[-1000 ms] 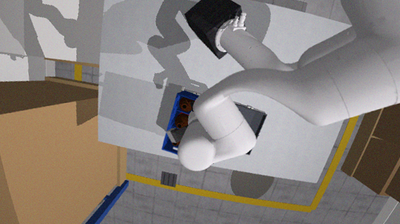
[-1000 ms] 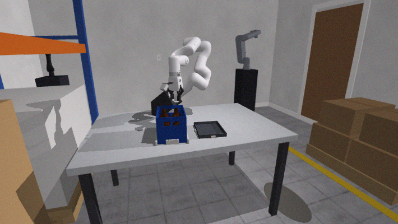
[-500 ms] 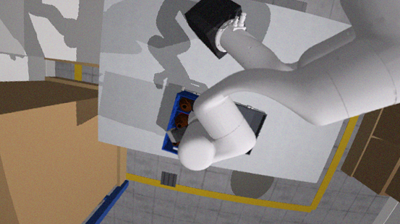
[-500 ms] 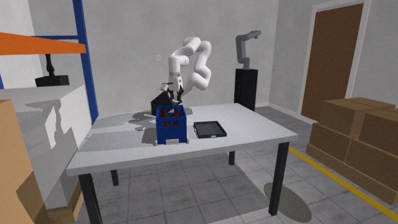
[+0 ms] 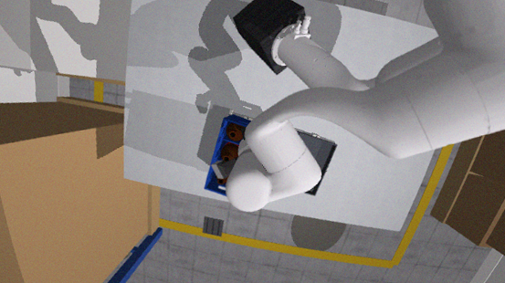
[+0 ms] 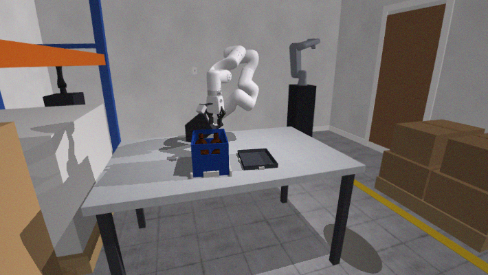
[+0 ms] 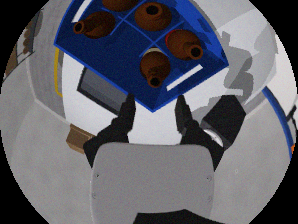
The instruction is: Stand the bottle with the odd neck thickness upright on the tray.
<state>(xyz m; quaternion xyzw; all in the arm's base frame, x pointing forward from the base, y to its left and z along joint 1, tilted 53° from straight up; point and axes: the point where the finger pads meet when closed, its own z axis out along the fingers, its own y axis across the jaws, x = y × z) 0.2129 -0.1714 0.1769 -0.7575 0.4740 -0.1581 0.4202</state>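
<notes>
The glass bottle is 14 cm below my hand, 9 cm to the right of it and 1 cm behind it. From my hand the other things lie so: blue crate: 15 cm below, 9 cm ahead, 5 cm to the right; dark tray: 23 cm to the left, 22 cm below, 8 cm ahead.
</notes>
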